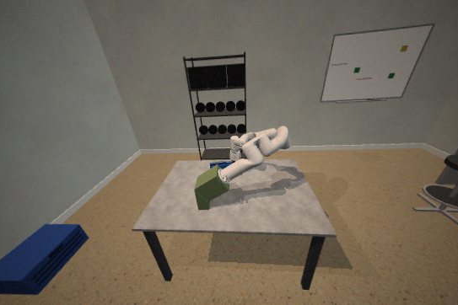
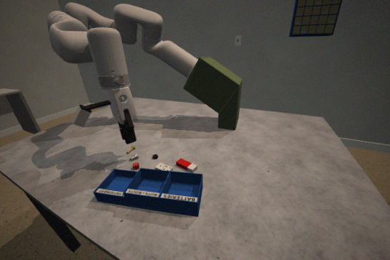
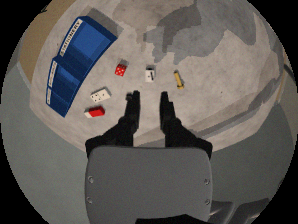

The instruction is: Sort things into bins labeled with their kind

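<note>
Now: the small silver piece 90 mm below my hand. Also, from my hand: black nut (90 mm below, 70 mm to the left, 30 mm behind); then red die (90 mm below, 40 mm to the left, 40 mm ahead); then brass bolt (90 mm below, 40 mm to the right, 40 mm behind).
</note>
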